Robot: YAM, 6 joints.
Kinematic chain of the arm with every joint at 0, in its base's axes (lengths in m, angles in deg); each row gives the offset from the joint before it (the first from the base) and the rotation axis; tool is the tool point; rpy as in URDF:
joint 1: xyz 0 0 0.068 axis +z
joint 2: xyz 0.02 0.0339 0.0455 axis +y
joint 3: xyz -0.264 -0.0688 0 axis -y
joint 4: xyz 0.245 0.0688 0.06 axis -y
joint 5: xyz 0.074 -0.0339 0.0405 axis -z
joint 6: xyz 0.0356 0 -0.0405 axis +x
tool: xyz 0 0 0 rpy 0 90 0
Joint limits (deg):
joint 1: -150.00..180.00
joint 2: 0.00..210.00
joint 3: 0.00..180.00
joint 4: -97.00..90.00
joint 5: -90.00..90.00
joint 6: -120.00..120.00
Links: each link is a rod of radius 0.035 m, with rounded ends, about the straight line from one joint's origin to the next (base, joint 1, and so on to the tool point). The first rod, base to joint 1, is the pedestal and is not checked.
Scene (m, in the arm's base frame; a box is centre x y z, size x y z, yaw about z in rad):
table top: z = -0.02
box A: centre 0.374 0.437 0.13 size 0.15 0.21 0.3 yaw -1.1
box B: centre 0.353 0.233 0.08 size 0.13 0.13 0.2 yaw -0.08
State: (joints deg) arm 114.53 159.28 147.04 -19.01 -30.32 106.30
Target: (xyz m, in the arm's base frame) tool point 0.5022 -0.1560 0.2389
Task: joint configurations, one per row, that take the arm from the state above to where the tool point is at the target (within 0.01 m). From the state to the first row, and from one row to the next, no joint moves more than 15 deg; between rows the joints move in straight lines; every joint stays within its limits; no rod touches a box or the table.
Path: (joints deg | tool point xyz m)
1: 102.15 153.79 150.40 -20.68 -33.63 104.24 | -0.1455 0.5820 0.2332
2: 89.77 148.29 153.75 -22.36 -36.93 102.19 | -0.0191 0.5809 0.3055
3: 77.39 142.80 157.11 -24.03 -40.24 100.13 | 0.0982 0.5443 0.3747
4: 65.02 137.31 160.47 -25.70 -43.54 98.07 | 0.1954 0.4776 0.4396
5: 52.64 131.81 163.82 -27.37 -46.85 96.02 | 0.2645 0.3893 0.4990
6: 38.34 132.44 156.24 -30.19 -42.29 98.07 | 0.3756 0.3276 0.4509
7: 24.05 133.07 148.66 -33.00 -37.73 100.13 | 0.4638 0.2308 0.3994
8: 9.75 133.70 141.07 -35.81 -33.17 102.19 | 0.5180 0.1088 0.3459
9: -4.54 134.32 133.49 -38.63 -28.61 104.24 | 0.5312 -0.0251 0.2919
10: -18.84 134.95 125.90 -41.44 -24.05 106.30 | 0.5022 -0.1560 0.2389

